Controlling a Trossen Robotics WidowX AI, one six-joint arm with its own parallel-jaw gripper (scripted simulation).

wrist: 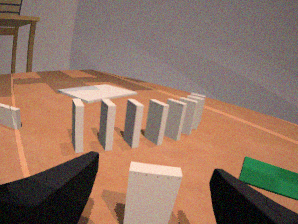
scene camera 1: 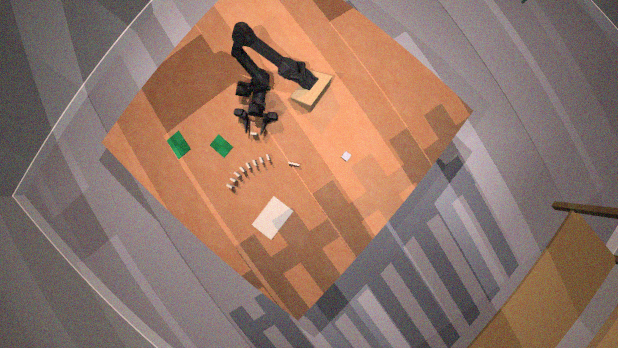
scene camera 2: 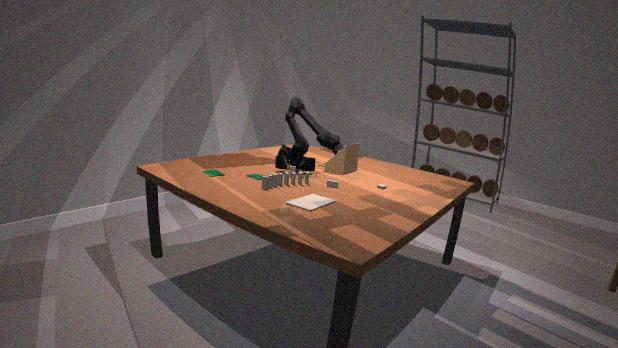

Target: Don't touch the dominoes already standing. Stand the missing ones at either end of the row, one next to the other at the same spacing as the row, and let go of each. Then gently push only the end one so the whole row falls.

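Note:
I see a white sheet [scene camera 1: 269, 221], and the wrist view shows the sheet too, at [wrist: 91, 93]. My gripper [wrist: 156, 170] is open and holds nothing.

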